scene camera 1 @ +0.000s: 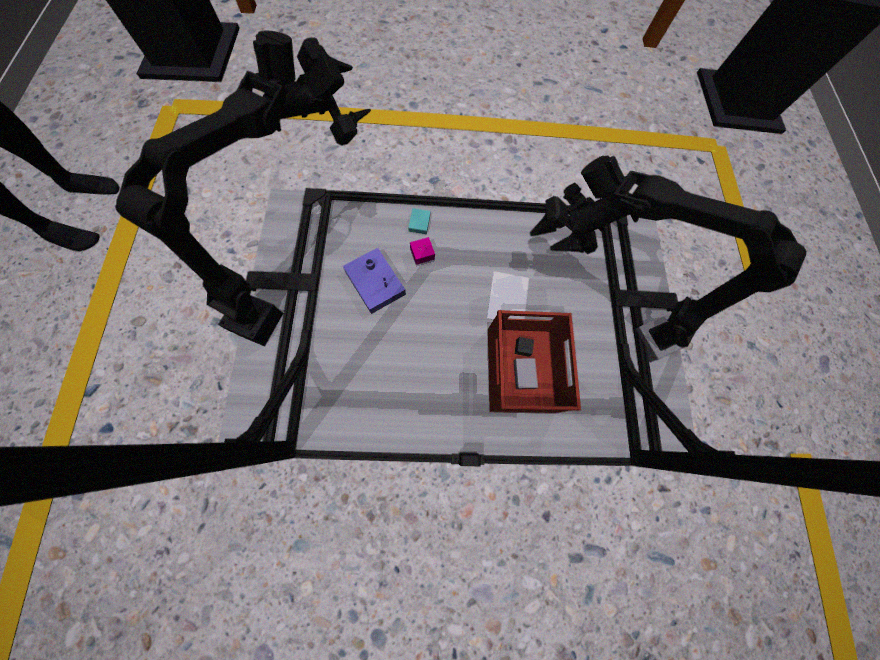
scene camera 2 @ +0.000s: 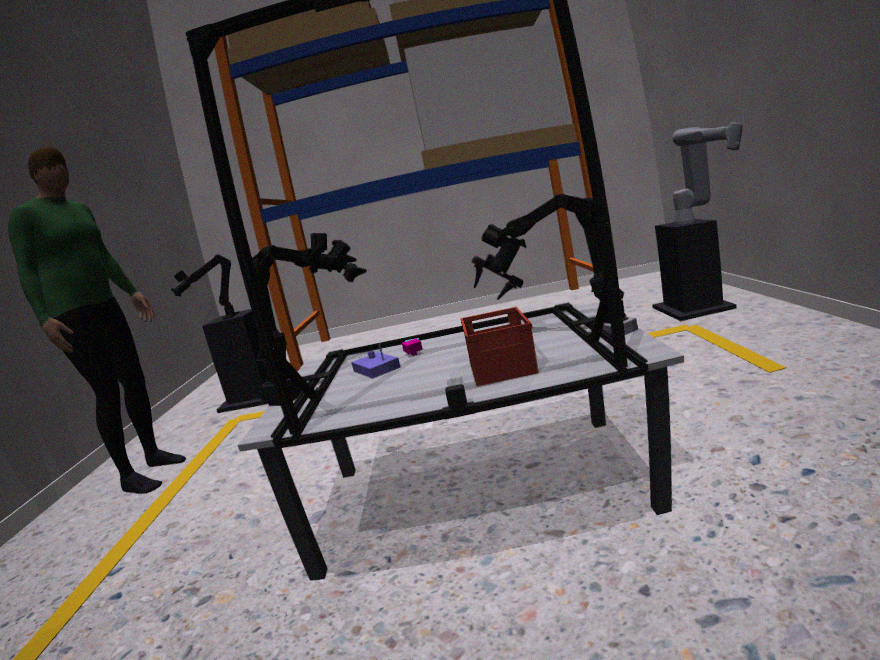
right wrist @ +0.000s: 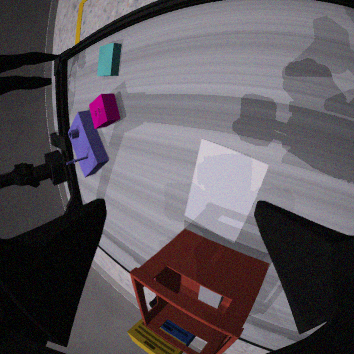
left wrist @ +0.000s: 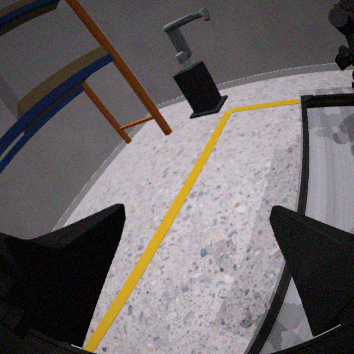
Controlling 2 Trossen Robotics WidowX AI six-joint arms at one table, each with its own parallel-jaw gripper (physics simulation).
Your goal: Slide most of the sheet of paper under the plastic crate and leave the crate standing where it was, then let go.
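A white sheet of paper [scene camera 1: 508, 292] [right wrist: 225, 185] lies flat behind the red plastic crate [scene camera 1: 548, 355] [scene camera 2: 501, 355] [right wrist: 215, 260]. In the right wrist view a narrow strip of table shows between the paper's near edge and the crate's wall. The crate stands upright, open at the top. My right gripper [scene camera 1: 543, 240] [scene camera 2: 488, 291] [right wrist: 183, 208] is open and empty, high above the table behind the paper and crate. My left gripper [scene camera 1: 358, 89] [scene camera 2: 359, 265] [left wrist: 200, 213] is open and empty, raised beyond the table's back edge. The paper is hidden in scene camera 2.
A dark block [scene camera 1: 524, 345] and a light grey box [scene camera 1: 526, 372] are inside the crate. A purple block with pegs [scene camera 1: 374, 280] [scene camera 2: 376, 365] [right wrist: 89, 145], a magenta block [scene camera 1: 422, 250] [scene camera 2: 412, 346] [right wrist: 104, 110] and a teal block [scene camera 1: 419, 220] [right wrist: 109, 59] lie on the table's left side. A black frame borders the work area.
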